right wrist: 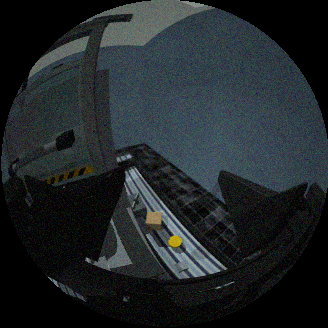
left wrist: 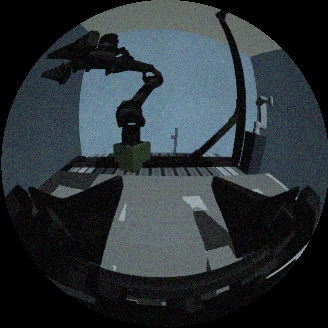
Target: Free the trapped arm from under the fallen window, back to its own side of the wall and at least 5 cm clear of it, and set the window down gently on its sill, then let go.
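Places are measured from the left arm's base along level axes (x ahead, y left, z up), in centimetres.
Pixels of known places: left gripper, fingertip midpoint: [left wrist: 168, 181]; right gripper, fingertip midpoint: [right wrist: 173, 174]; right arm's base, link origin: [left wrist: 131, 142].
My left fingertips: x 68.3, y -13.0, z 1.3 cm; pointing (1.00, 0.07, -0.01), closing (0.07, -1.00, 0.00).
Observation:
For each thing: its middle in the pictures, then the offset to it from my left fingertips. "pt": a spot on its surface instead.
- window, surface spot: [right wrist: 35, 117] pt dx -18.4, dy +0.4, dz +30.5 cm
- grey handle bar, body centre: [right wrist: 29, 157] dx -13.8, dy -1.5, dz +22.4 cm
- yellow-and-black striped strip, surface spot: [right wrist: 70, 175] pt dx -18.8, dy +7.2, dz +12.5 cm
- tan block, body centre: [right wrist: 153, 220] dx -13.9, dy +27.6, dz -9.6 cm
- yellow disc, body centre: [right wrist: 174, 241] dx -4.1, dy +30.7, dz -11.3 cm
The window [right wrist: 35, 117] is a translucent pane at the left of the right wrist view, beside an upright frame post [right wrist: 90, 100]. A grey handle bar [right wrist: 36, 154] with a dark end bracket runs along its lower part. A yellow-and-black striped strip [right wrist: 70, 175] lies below the bar, partly behind a finger. My right gripper [right wrist: 173, 174] [left wrist: 46, 66] is open and empty, to the side of the window and apart from it. My left gripper [left wrist: 168, 181] is open and empty, low over a pale surface. Whether the window touches the left arm is hidden.
The right arm's green base block [left wrist: 131, 156] stands beyond the left gripper. A tall dark pole [left wrist: 240, 85] with a slanted brace rises at the right of the left wrist view. A tan block [right wrist: 154, 220] and a yellow disc [right wrist: 175, 241] are on the striped surface beside the wall.

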